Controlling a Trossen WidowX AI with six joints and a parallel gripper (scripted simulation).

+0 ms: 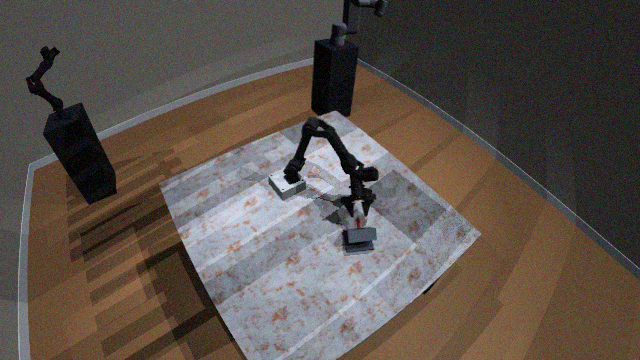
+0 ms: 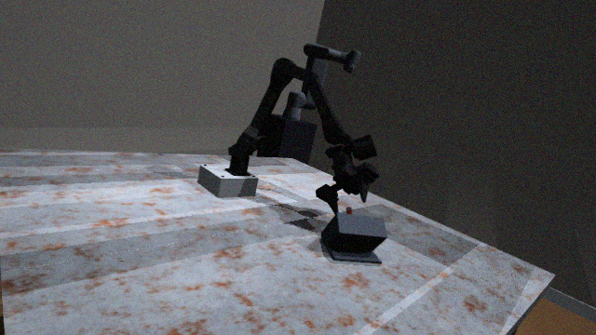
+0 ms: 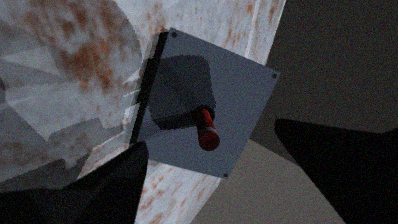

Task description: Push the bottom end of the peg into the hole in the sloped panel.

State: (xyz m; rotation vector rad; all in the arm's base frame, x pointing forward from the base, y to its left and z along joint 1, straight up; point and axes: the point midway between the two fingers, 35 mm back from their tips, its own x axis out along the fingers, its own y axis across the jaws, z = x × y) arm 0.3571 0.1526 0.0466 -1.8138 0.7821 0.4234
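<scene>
Now: gripper tip 1 cm to the left of the red round peg, 1 cm short of it and 1 cm above it. The rest, counted from my gripper tip: dark sloped panel 6 cm ahead, 5 cm below, 3 cm to the right.
</scene>
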